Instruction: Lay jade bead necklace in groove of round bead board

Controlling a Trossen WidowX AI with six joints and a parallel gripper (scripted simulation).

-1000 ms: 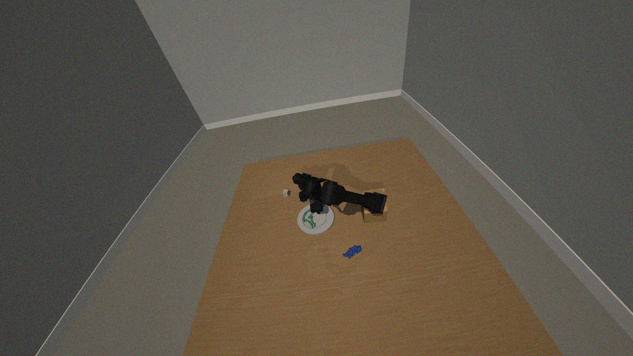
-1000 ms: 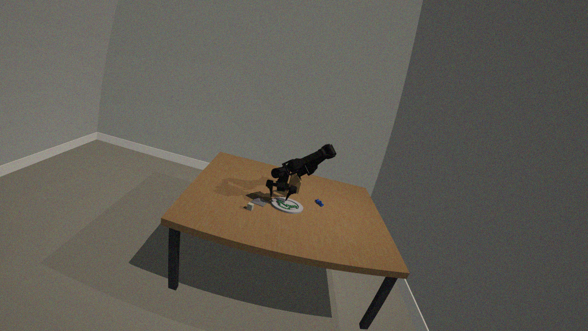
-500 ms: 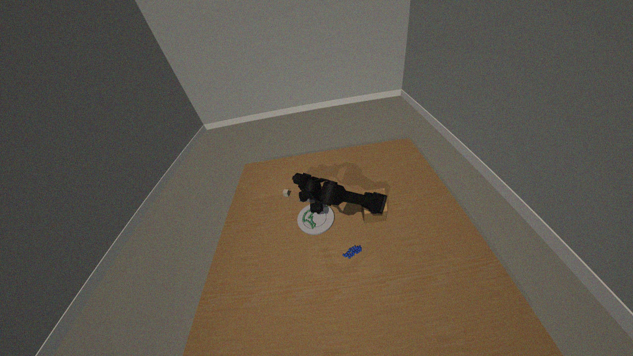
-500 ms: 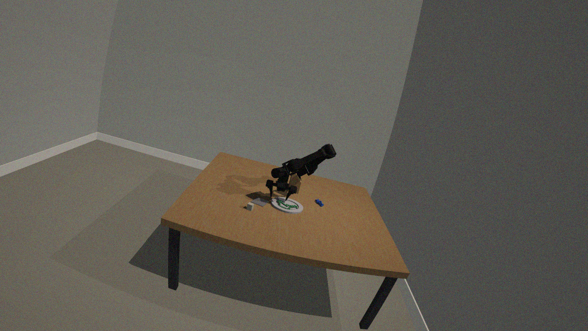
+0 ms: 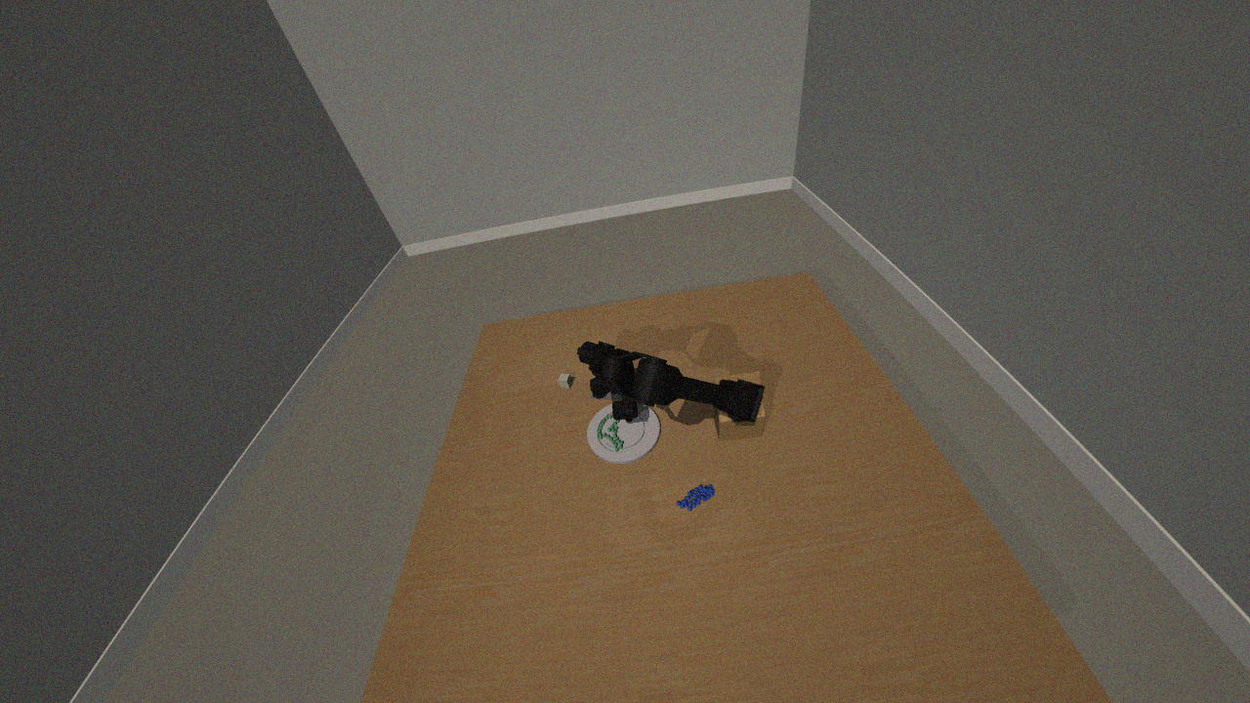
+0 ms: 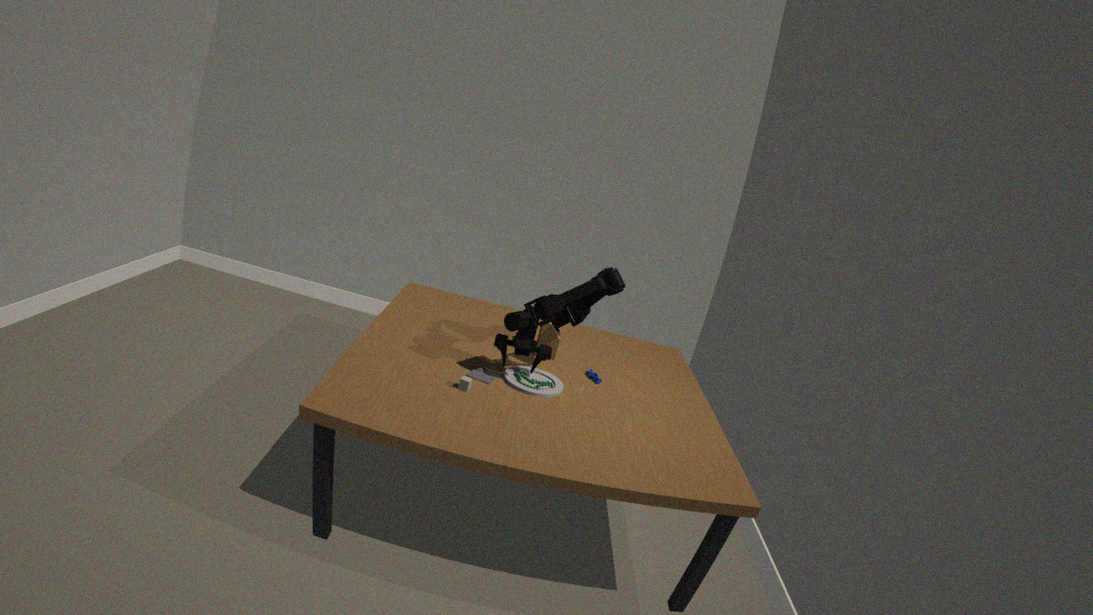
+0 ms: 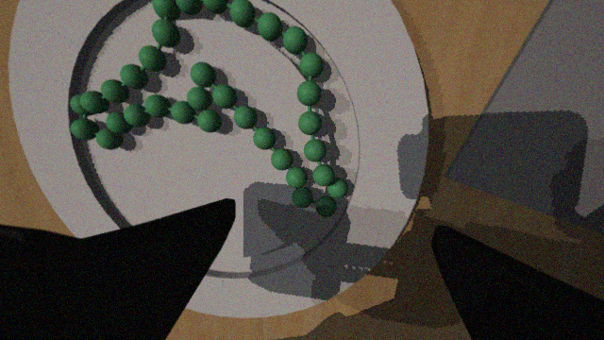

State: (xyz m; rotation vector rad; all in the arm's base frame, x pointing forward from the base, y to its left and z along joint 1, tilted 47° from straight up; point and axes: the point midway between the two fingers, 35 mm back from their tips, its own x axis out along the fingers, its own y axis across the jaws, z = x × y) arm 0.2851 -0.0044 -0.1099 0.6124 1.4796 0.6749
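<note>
The round bead board is 60 mm to the left of my gripper tip, 20 mm ahead of it and 10 mm below it. From my gripper tip the other things lie so: pale block: 200 mm ahead, 140 mm to the right, 10 mm below; then flat grey plate: 100 mm to the right, 60 mm ahead, 20 mm below.
</note>
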